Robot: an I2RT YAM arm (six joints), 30 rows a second.
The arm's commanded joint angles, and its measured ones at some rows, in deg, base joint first. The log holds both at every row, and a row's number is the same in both.
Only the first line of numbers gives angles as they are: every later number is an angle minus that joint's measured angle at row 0.
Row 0, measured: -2.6, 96.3, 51.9, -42.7, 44.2, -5.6
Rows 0 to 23, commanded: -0.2, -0.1, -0.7, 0.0, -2.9, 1.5; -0.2, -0.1, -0.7, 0.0, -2.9, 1.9; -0.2, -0.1, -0.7, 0.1, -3.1, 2.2; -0.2, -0.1, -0.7, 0.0, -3.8, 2.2; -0.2, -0.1, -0.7, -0.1, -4.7, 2.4; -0.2, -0.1, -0.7, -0.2, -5.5, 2.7; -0.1, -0.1, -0.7, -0.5, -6.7, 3.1; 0.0, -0.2, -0.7, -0.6, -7.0, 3.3; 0.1, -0.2, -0.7, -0.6, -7.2, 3.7; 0.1, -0.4, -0.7, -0.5, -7.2, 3.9; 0.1, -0.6, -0.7, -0.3, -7.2, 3.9; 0.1, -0.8, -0.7, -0.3, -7.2, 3.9; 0.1, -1.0, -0.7, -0.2, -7.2, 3.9; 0.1, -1.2, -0.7, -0.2, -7.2, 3.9; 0.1, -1.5, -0.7, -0.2, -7.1, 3.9; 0.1, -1.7, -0.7, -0.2, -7.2, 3.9; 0.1, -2.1, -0.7, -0.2, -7.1, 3.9; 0.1, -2.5, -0.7, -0.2, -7.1, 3.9; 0.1, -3.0, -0.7, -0.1, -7.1, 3.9; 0.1, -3.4, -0.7, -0.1, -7.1, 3.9; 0.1, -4.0, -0.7, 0.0, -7.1, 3.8; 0.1, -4.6, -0.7, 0.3, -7.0, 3.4; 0.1, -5.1, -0.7, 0.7, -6.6, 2.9; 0.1, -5.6, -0.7, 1.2, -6.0, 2.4
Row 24, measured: -0.2, -3.4, -0.5, 0.6, -6.5, 2.9
